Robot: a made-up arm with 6 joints. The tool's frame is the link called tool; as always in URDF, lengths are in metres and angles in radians. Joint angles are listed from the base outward. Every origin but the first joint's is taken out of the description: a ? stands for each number. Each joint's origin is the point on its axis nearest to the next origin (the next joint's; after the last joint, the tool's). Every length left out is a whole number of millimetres.
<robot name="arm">
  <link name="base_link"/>
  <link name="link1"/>
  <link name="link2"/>
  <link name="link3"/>
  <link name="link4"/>
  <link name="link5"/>
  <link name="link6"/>
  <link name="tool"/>
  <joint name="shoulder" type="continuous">
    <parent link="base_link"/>
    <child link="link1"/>
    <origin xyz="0 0 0.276"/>
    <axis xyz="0 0 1"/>
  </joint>
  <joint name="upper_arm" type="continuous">
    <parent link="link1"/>
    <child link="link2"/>
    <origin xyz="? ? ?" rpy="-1.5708 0 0"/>
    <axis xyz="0 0 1"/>
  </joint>
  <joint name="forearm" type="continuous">
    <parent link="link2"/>
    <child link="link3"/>
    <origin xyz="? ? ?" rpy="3.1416 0 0"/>
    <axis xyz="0 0 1"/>
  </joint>
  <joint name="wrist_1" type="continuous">
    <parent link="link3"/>
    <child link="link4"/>
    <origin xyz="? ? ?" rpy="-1.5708 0 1.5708"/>
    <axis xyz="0 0 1"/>
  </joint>
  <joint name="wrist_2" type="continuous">
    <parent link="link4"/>
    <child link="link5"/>
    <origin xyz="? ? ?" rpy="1.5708 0 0"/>
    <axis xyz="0 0 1"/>
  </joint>
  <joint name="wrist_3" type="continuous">
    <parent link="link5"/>
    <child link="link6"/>
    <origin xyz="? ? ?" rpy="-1.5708 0 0"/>
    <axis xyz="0 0 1"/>
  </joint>
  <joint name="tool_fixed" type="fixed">
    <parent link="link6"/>
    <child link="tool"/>
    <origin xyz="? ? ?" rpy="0 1.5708 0"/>
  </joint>
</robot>
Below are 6 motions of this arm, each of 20 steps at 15 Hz.
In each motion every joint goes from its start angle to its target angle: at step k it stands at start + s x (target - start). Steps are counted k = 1, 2, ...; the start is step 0. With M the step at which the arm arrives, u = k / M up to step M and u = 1 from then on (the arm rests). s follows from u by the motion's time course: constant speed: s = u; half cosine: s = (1 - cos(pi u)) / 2; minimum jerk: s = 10 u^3 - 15 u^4 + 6 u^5.
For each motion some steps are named. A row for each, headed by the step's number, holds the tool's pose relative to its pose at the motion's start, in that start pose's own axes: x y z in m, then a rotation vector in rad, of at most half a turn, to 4 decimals.
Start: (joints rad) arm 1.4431 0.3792 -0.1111 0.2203 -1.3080 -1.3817
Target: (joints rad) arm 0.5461 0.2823 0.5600 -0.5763 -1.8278 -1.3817
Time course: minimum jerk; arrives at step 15
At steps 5, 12, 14, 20:
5: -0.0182 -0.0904 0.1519 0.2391 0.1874 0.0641
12: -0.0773 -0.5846 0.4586 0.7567 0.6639 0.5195
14: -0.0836 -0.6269 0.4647 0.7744 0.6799 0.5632
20: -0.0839 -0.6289 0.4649 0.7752 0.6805 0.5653

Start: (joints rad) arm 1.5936 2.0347 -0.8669 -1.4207 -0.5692 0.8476
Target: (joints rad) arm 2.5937 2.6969 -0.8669 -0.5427 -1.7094 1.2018
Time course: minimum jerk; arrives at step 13
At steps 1, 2, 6, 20:
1: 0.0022 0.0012 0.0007 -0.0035 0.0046 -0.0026
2: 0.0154 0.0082 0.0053 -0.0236 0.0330 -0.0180
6: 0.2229 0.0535 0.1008 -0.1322 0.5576 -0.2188
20: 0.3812 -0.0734 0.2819 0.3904 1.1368 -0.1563

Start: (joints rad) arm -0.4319 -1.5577 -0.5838 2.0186 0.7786 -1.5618
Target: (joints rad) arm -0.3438 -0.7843 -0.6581 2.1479 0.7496 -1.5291
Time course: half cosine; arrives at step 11
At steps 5, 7, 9, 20:
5: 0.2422 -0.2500 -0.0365 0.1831 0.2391 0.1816
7: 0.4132 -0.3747 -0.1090 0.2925 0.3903 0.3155
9: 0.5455 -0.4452 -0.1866 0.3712 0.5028 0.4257
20: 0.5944 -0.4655 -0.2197 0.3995 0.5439 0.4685

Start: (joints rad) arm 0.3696 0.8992 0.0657 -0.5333 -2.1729 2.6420
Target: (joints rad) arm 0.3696 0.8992 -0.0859 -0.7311 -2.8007 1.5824
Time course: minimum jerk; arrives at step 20
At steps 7, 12, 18, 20:
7: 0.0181 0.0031 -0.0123 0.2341 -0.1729 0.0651
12: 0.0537 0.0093 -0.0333 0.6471 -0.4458 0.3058
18: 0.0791 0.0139 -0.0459 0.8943 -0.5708 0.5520
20: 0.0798 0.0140 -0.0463 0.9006 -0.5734 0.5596

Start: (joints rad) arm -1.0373 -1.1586 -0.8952 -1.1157 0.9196 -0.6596
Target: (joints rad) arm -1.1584 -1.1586 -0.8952 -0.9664 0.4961 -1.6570
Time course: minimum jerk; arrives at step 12
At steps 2, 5, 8, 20:
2: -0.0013 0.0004 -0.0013 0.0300 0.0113 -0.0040
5: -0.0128 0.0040 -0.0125 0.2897 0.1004 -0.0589
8: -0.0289 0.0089 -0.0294 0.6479 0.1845 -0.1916
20: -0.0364 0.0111 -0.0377 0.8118 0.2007 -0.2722

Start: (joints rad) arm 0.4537 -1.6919 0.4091 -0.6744 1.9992 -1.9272
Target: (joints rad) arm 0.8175 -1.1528 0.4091 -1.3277 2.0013 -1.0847
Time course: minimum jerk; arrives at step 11
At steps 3, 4, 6, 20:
3: -0.0518 -0.0100 0.1014 -0.2175 -0.0955 -0.0096
4: -0.1067 -0.0115 0.1988 -0.4342 -0.1895 -0.0261
6: -0.2628 0.0192 0.4273 -0.9916 -0.4300 -0.1030
20: -0.4869 0.1158 0.6546 -1.6865 -0.7371 -0.2831

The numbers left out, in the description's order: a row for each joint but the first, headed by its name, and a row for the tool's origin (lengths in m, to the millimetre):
upper_arm: 0 0 0
forearm: 0 -1.142 0
wrist_1: 0.484 0 0
wrist_2: 0 -0.116 0
wrist_3: 0 0 0
tool: 0 0 0

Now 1 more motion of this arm.
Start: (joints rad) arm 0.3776 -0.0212 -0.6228 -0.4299 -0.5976 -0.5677
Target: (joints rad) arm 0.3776 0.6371 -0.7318 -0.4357 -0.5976 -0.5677
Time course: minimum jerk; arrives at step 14
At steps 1, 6, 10, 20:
1: 0.0014 0.0007 0.0010 0.0006 0.0015 -0.0019
6: 0.1732 0.0630 0.0990 0.0681 0.1645 -0.2191
10: 0.4241 0.0862 0.1916 0.1587 0.3816 -0.5098
20: 0.4999 0.0802 0.2099 0.1856 0.4459 -0.5962

